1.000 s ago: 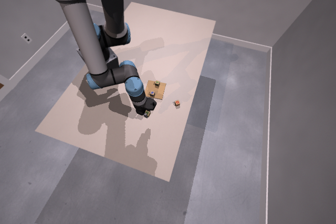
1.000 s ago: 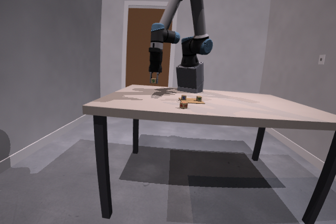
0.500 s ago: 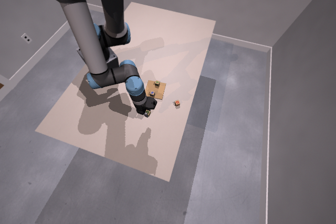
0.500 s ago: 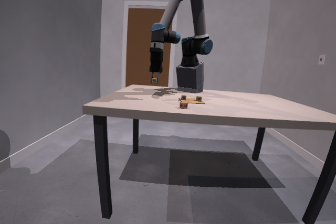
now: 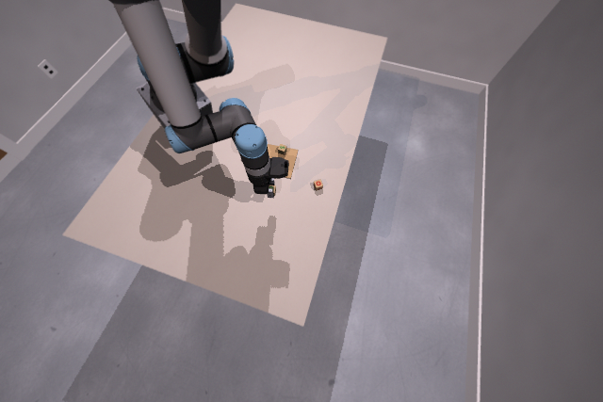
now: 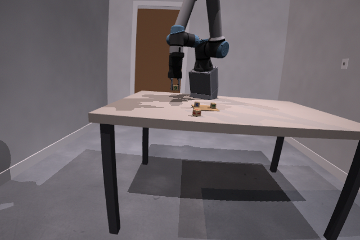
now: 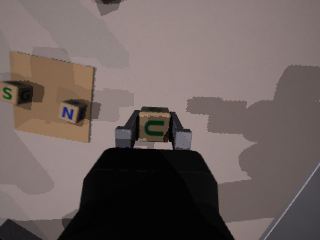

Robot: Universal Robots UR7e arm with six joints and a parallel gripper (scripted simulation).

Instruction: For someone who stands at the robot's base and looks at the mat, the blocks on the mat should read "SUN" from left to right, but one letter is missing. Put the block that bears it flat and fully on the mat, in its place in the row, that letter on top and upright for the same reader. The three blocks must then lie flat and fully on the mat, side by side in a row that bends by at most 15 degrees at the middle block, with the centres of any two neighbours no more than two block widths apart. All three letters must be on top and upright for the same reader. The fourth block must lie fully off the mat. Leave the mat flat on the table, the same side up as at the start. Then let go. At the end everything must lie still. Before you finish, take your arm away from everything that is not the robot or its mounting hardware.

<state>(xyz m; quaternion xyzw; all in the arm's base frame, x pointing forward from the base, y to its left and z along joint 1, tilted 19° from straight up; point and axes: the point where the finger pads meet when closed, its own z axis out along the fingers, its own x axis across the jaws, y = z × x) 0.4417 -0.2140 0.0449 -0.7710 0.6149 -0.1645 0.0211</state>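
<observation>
My gripper is now 4 cm past the tan mat, 18 cm to the right of it and 11 cm above it. From my hand the other things lie so: N block (4 cm behind, 13 cm to the left, 10 cm below).
</observation>
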